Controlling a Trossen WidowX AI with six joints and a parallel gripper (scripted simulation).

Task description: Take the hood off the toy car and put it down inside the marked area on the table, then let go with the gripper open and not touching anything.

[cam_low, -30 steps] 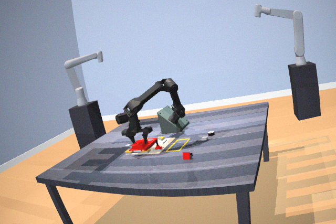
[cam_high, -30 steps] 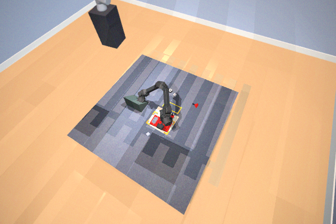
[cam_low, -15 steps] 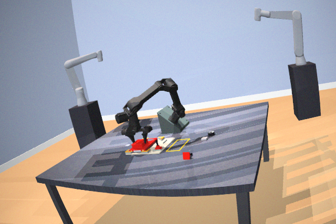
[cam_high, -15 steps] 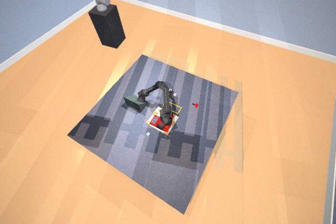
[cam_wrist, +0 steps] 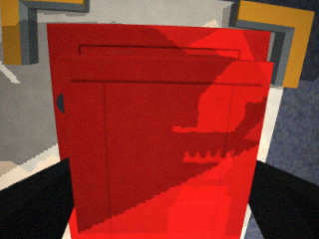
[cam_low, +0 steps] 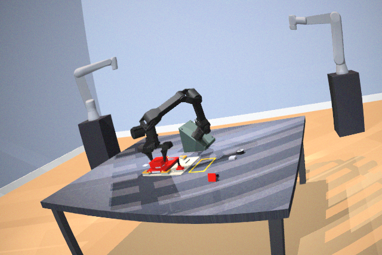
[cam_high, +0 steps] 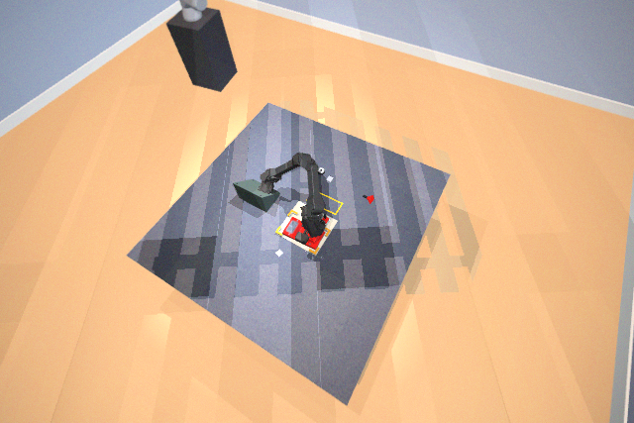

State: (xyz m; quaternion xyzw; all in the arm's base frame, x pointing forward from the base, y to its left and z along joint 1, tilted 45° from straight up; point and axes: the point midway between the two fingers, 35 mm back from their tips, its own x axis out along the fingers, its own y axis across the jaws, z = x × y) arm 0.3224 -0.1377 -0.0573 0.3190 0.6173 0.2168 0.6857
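Now: the white base plate 40 mm below my gripper tip, 40 mm behind it and 30 mm to the left of it. Round my gripper tip: black-and-white wheel: 410 mm to the left, 110 mm behind, 40 mm below; red hood: right at my gripper tip.
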